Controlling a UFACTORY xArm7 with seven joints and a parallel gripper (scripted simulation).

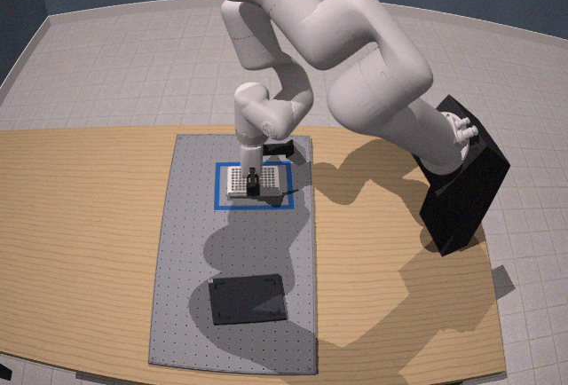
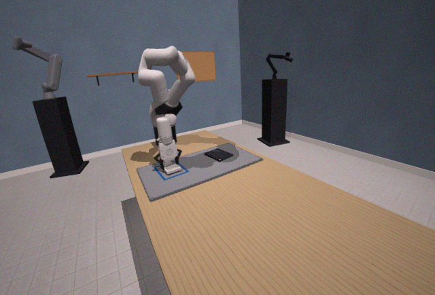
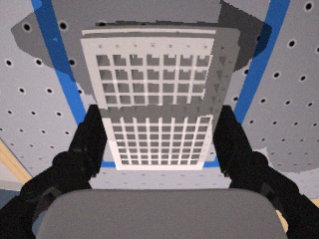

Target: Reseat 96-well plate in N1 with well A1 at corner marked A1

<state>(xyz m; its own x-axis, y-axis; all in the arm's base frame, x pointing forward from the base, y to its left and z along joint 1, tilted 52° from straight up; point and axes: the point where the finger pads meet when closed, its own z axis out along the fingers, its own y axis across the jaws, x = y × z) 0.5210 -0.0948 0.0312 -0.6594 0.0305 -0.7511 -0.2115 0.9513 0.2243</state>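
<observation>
Now: the white 96-well plate 1 cm below my hand. From my hand the other things lie so: dark plate nest N1: 8 cm behind, 32 cm to the left, 2 cm below.
</observation>
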